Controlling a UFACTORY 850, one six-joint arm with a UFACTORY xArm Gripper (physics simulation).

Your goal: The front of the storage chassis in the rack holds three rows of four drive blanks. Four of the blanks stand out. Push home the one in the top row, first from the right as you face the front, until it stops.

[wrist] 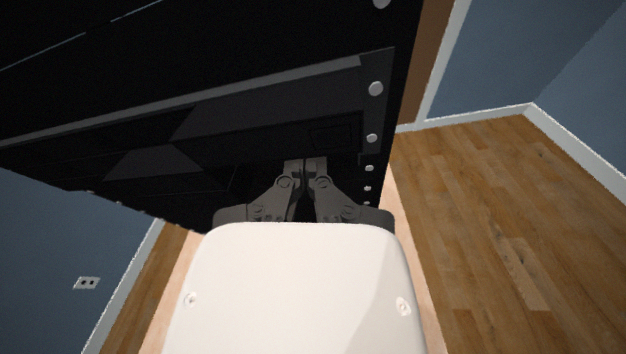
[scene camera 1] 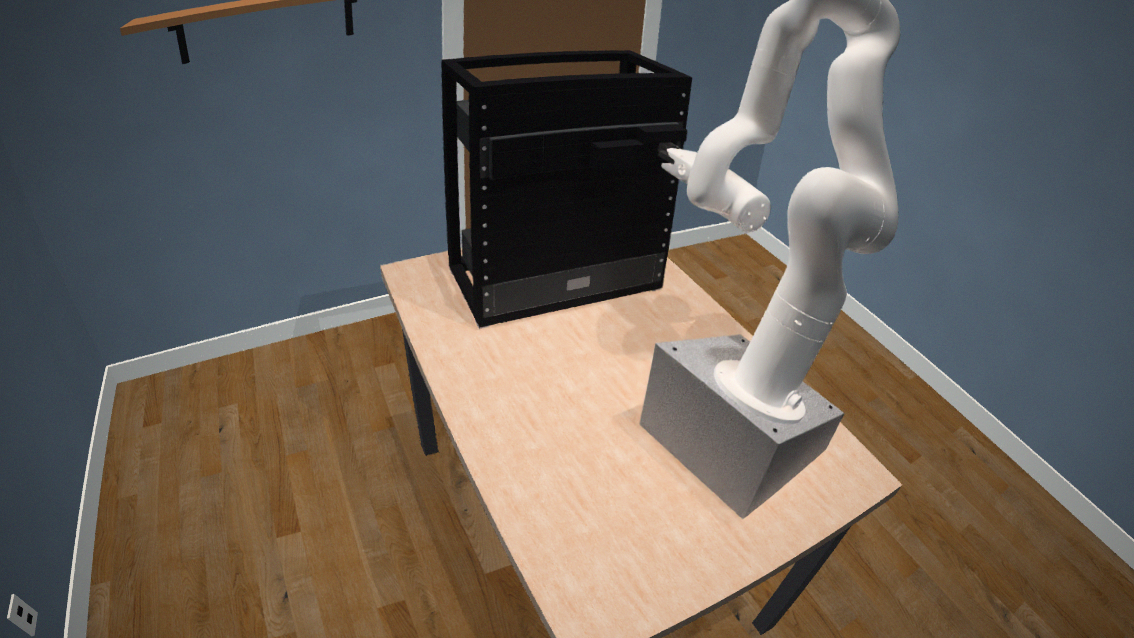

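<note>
The black storage chassis sits in the upper part of the rack. The top-row blank, first from the right, stands out from the front; its top face and dark front show in the wrist view. Another blank stands out lower and further left. Other blanks are too dark to tell apart. My gripper is shut and empty. Its tips are at the lower edge of the top right blank's front in the wrist view; whether they touch anything I cannot tell.
The rack stands on the wooden table, with a grey panel at its bottom. Screws line its right post. The grey base block carries the arm. A wall shelf hangs at the upper left.
</note>
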